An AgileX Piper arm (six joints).
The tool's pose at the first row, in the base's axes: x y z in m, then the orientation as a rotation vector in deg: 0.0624 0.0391 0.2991 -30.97 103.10 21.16
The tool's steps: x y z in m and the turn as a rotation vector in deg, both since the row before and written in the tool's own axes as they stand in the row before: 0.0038 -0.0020 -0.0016 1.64 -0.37 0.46; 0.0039 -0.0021 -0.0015 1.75 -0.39 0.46; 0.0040 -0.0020 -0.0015 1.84 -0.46 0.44; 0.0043 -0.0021 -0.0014 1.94 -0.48 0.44; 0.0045 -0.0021 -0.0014 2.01 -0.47 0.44; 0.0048 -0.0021 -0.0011 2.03 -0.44 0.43; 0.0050 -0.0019 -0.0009 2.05 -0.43 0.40; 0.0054 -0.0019 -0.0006 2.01 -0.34 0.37; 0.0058 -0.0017 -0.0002 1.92 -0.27 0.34; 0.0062 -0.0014 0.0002 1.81 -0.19 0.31; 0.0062 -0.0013 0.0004 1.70 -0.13 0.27
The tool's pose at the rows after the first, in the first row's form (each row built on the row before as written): 0.0613 0.0359 0.2960 -29.32 103.05 20.05; 0.0602 0.0327 0.2927 -27.59 102.97 18.84; 0.0590 0.0296 0.2893 -25.80 102.80 17.55; 0.0578 0.0265 0.2856 -23.93 102.60 16.18; 0.0565 0.0234 0.2817 -22.02 102.39 14.75; 0.0553 0.0205 0.2774 -20.11 102.18 13.29; 0.0541 0.0179 0.2728 -18.22 101.95 11.79; 0.0530 0.0154 0.2677 -16.40 101.78 10.30; 0.0521 0.0132 0.2622 -14.68 101.65 8.86; 0.0514 0.0113 0.2562 -13.08 101.57 7.49; 0.0508 0.0096 0.2501 -11.60 101.52 6.19
